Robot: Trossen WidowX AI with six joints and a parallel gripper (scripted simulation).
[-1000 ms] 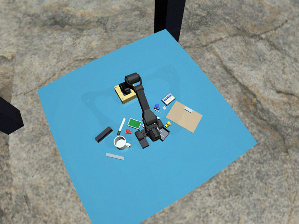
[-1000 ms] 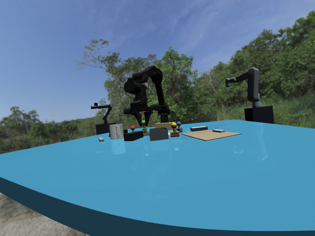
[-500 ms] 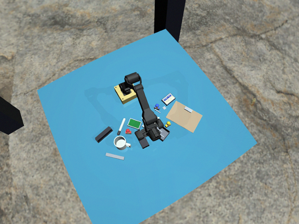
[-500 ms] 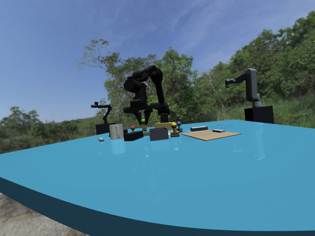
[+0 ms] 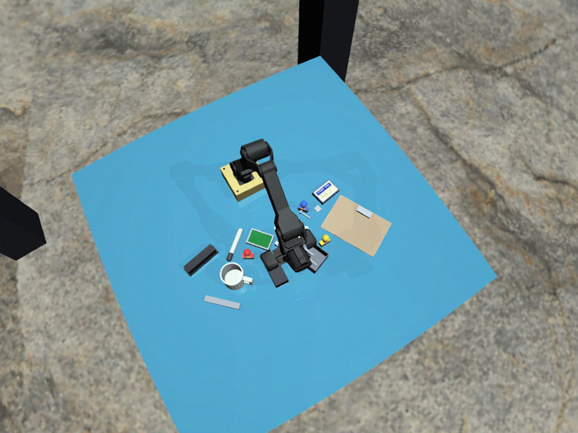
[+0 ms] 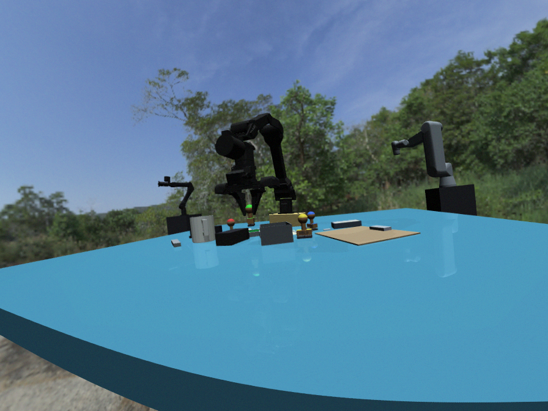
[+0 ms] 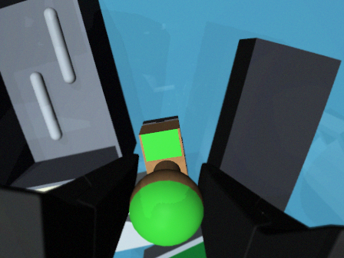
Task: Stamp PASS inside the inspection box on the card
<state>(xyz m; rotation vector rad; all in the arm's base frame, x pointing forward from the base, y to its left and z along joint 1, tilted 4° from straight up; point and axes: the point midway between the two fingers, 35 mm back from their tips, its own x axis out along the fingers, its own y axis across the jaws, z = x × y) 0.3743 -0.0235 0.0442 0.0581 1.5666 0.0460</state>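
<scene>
The green ink pad is 13 cm behind my gripper tip, 7 cm below it and 5 cm to the right of it. From my gripper tip the other things lie so: green-knobbed stamp 1 cm below, 1 cm behind; then black block 6 cm to the right, 6 cm below; then dark tray 8 cm to the left, 6 cm below, 2 cm ahead.
</scene>
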